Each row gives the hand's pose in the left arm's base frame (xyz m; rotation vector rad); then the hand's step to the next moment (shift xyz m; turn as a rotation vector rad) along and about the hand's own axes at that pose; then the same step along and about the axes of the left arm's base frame.
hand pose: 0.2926 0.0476 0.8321 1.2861 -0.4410 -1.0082
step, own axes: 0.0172 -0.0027 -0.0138 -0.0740 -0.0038 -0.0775
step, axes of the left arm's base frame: 0.0186 -0.0059 -0.0106 0.0191 0.1053 -0.0065
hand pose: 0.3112 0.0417 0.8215 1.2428 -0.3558 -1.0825
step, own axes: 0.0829 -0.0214 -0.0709 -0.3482 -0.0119 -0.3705
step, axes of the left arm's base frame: 0.0830 -0.0246 -0.0697 0.0968 0.4985 -0.0274
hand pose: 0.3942 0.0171 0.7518 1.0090 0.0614 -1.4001
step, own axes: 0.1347 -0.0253 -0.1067 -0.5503 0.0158 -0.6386
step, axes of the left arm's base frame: 0.0660 -0.0356 -0.1567 0.2086 0.8150 -0.0566
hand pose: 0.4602 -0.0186 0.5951 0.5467 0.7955 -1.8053
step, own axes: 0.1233 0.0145 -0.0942 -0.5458 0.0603 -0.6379
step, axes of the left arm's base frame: -0.0303 -0.0120 -0.1524 0.2487 0.8010 -0.0709
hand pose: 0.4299 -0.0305 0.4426 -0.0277 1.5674 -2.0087
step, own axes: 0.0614 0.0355 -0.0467 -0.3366 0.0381 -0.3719
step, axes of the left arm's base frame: -0.0525 0.0085 -0.0662 0.1615 0.4749 -0.0379
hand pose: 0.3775 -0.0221 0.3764 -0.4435 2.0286 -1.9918
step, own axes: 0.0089 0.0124 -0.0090 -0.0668 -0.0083 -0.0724
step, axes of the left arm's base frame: -0.0121 0.0049 -0.0120 0.0331 0.0928 0.0083
